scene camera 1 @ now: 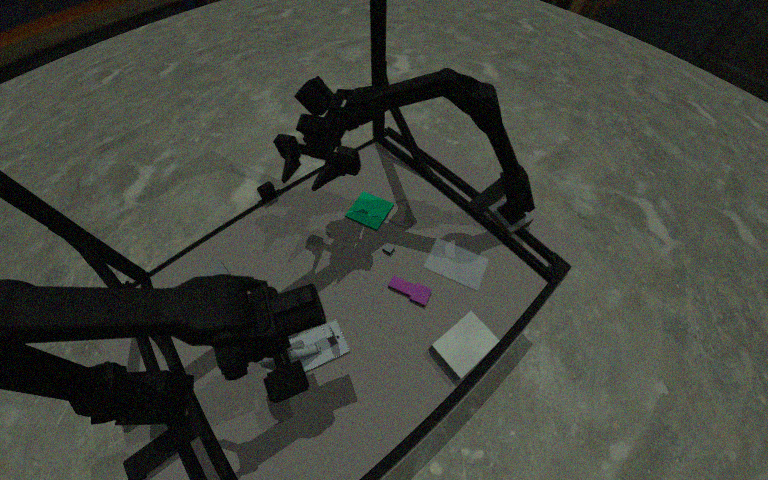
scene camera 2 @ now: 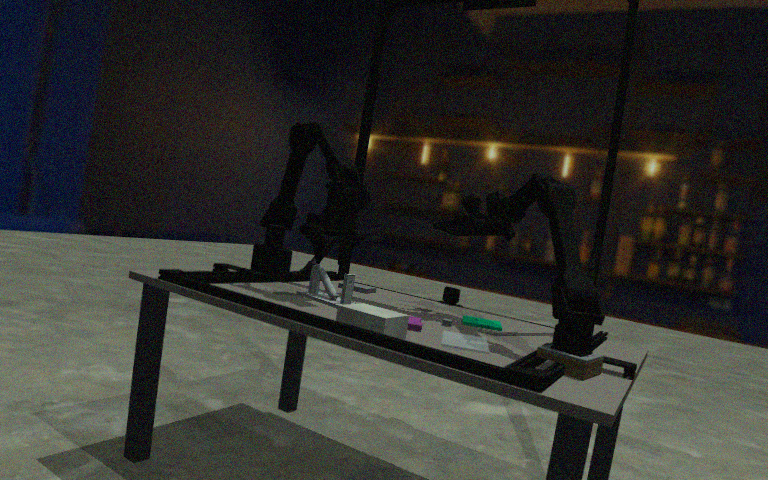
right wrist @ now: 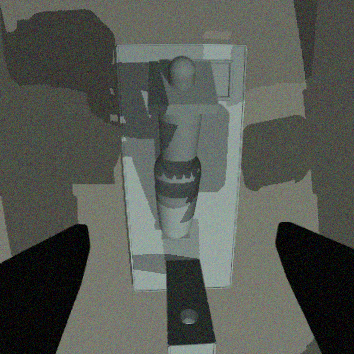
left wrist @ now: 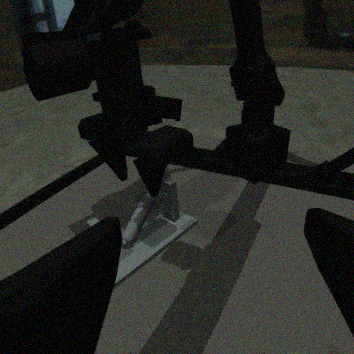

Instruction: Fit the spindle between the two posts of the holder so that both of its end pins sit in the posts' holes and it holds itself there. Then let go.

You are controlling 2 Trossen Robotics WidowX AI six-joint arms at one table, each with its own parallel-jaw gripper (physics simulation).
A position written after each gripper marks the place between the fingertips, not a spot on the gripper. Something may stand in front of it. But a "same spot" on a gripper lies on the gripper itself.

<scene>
left gripper: scene camera 1; scene camera 2; left wrist 213, 224; not seen in the right wrist view (out of frame)
right gripper: scene camera 1 287, 349; scene camera 2 328, 264; right wrist 183, 234; left wrist 138, 187
pale flat sheet: scene camera 1; scene camera 2; not seen in the right wrist view (out of frame); not seen in the left wrist view (out of frame)
same spot on left gripper: [scene camera 2: 455, 226] = [scene camera 1: 330, 170]
same spot on pale flat sheet: [scene camera 1: 464, 267] = [scene camera 2: 463, 342]
</scene>
